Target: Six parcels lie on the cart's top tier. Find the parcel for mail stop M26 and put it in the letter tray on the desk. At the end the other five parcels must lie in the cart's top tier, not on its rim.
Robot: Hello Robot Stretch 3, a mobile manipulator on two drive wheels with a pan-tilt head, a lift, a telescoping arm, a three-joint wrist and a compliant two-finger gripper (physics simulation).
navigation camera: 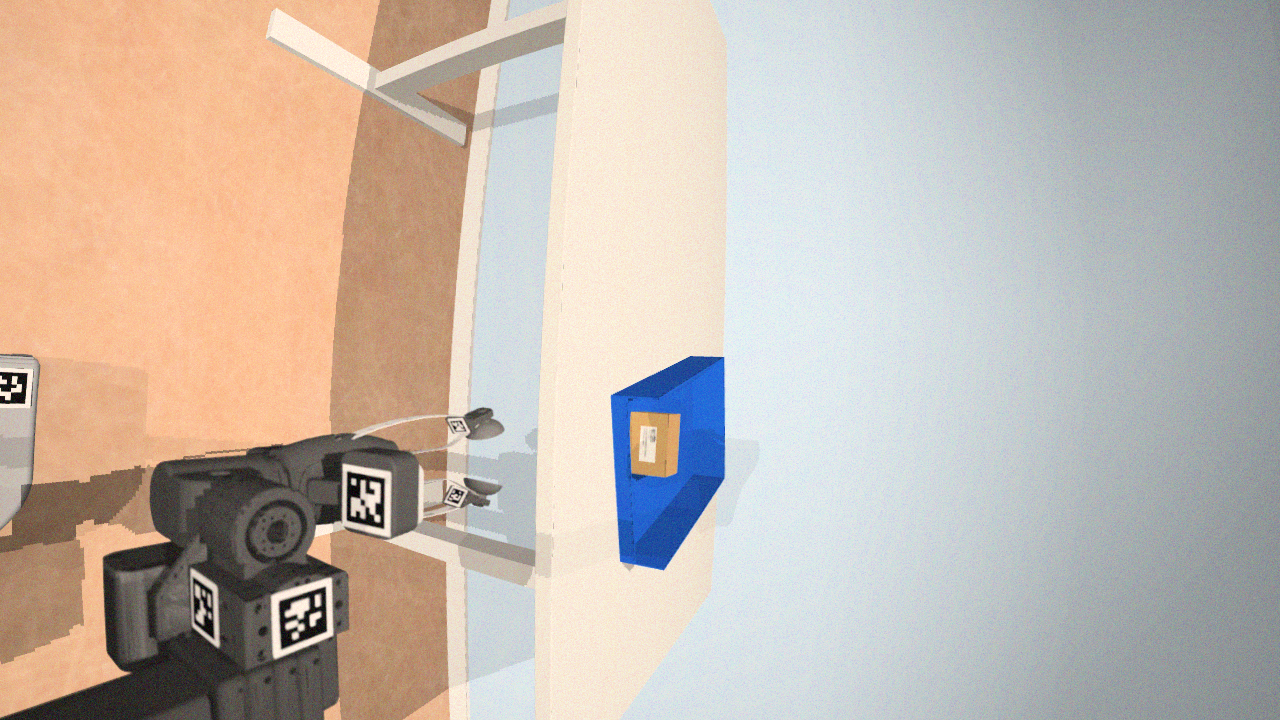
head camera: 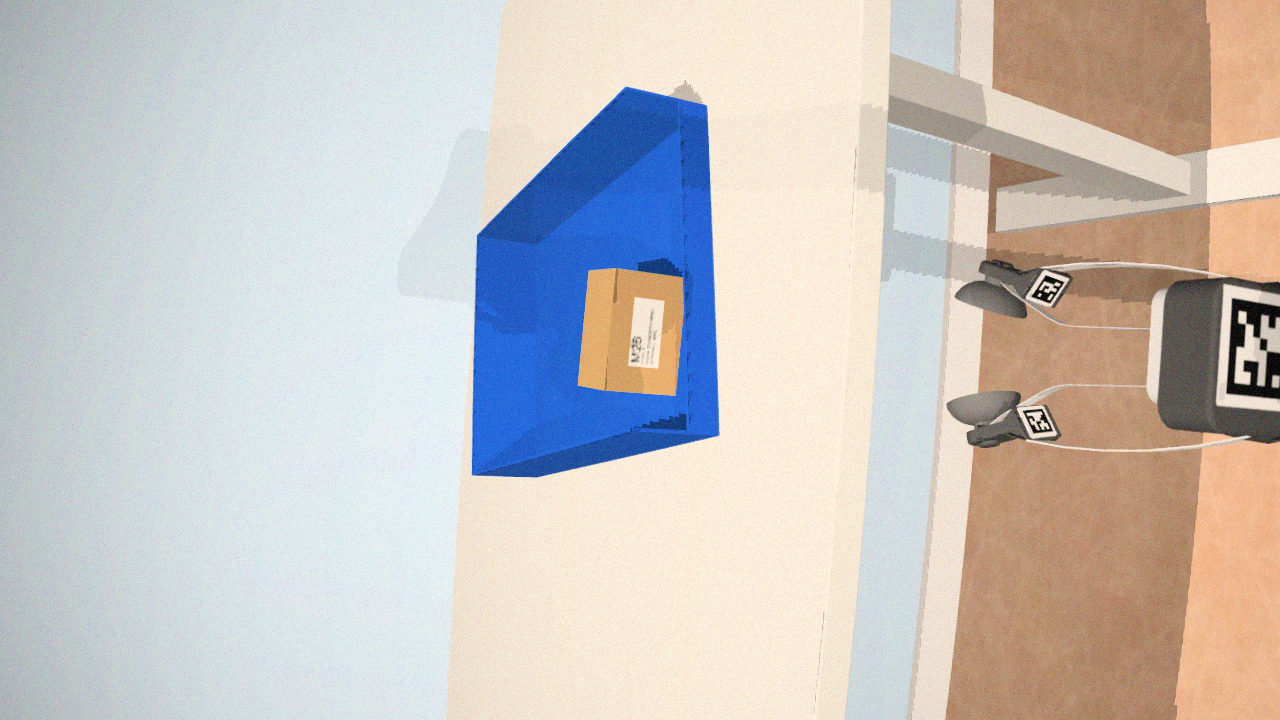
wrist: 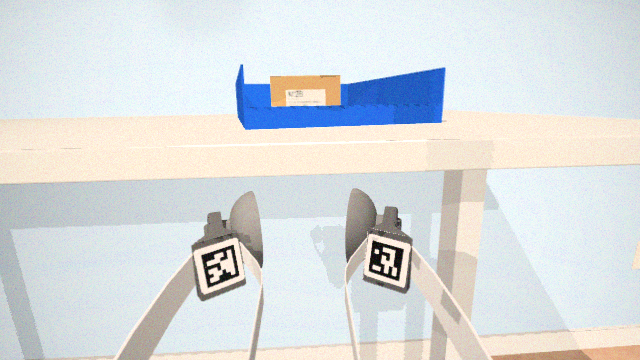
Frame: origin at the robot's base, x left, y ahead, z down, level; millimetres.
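Seen in the pictures: gripper, fingertip midpoint: (navigation camera: 496, 455) (head camera: 961, 352) (wrist: 304, 215).
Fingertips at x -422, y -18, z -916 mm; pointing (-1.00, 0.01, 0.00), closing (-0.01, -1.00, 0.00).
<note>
A point is followed by its place in that frame.
A tan parcel (head camera: 633, 331) {x -673, y -19, z -994 mm} (navigation camera: 654, 444) {x -673, y -18, z -994 mm} (wrist: 305, 91) {x -673, y -19, z -993 mm} lies inside the blue letter tray (head camera: 702, 358) {x -623, y -3, z -963 mm} (navigation camera: 623, 483) {x -640, y -73, z -964 mm} (wrist: 345, 117) {x -638, y -66, z -961 mm}, near the tray's front wall. Its white label faces up and forward; in the head camera view it seems to read M26, though the print is blurred. The tray stands on the desk (head camera: 662, 582) {x -672, y 170, z -951 mm} (navigation camera: 635, 179) {x -650, y 374, z -951 mm} (wrist: 100, 132) {x -617, y 215, z -951 mm}. My gripper (head camera: 987, 353) {x -422, y -18, z -916 mm} (navigation camera: 487, 456) {x -422, y -18, z -916 mm} (wrist: 304, 215) {x -422, y -18, z -916 mm} is open and empty. It is in front of the desk's front edge, apart from the tray, and in the wrist view it shows below the desk top. The cart and the other five parcels do not show.
Desk legs (head camera: 1029, 125) {x -832, y -334, z -396 mm} (navigation camera: 483, 44) {x -793, y 880, z -446 mm} (wrist: 460, 240) {x -832, y -323, z -704 mm} stand below the desk top near the gripper. A pale blue wall (head camera: 223, 358) {x -1269, y 44, z -1259 mm} (navigation camera: 984, 358) {x -1266, y 167, z -1577 mm} (wrist: 320, 30) {x -1271, y -64, z -1189 mm} is behind the desk. A brown and orange floor (head camera: 1074, 555) {x -1006, y 252, z -1 mm} (navigation camera: 223, 179) {x -461, y 474, z -1 mm} lies in front.
</note>
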